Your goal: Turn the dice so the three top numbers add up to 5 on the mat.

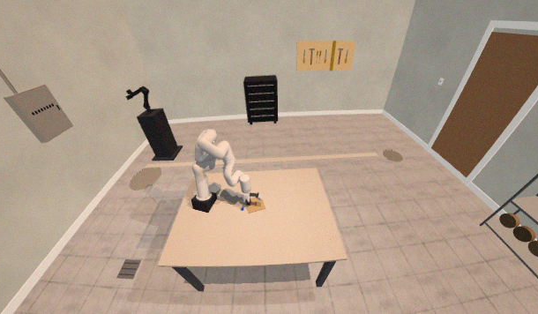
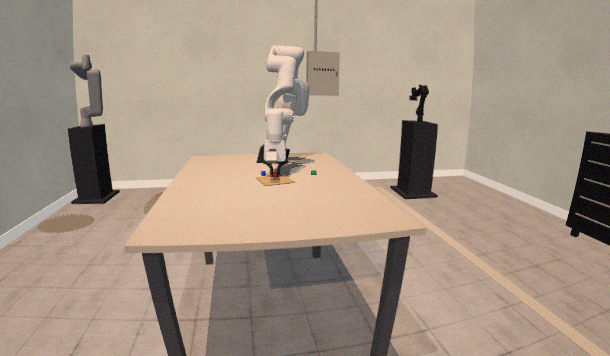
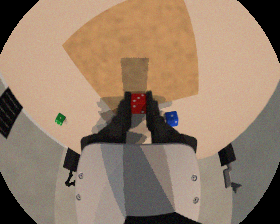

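My hand is 1 cm above the red die. Also, from my hand: green die: 19 cm to the left, 4 cm behind, 2 cm below; blue die: 5 cm to the right, 5 cm behind, 2 cm below; brown mat: 5 cm ahead, 2 cm below.
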